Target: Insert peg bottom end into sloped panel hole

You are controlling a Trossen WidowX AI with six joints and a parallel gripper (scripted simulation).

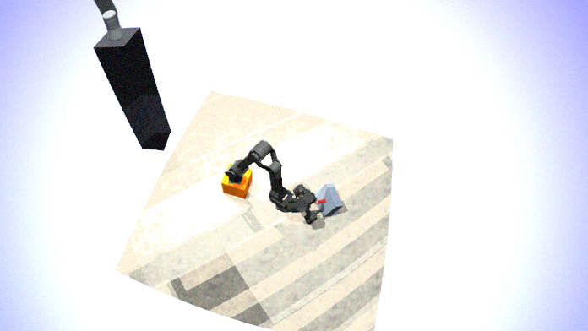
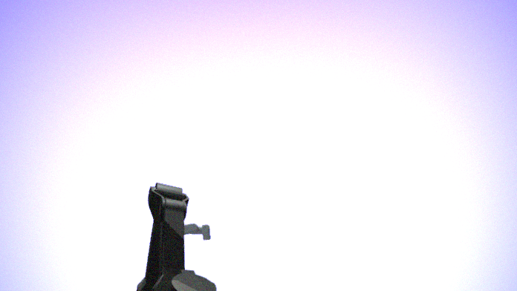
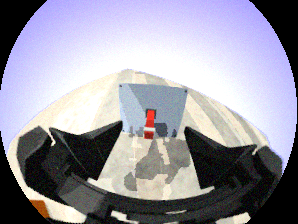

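My gripper tip is now 1 cm short of the red peg, 1 cm to the right of it and 1 cm above it. The rest, counted from my gripper tip: sloped panel (6 cm ahead, 3 cm to the left, 3 cm below).
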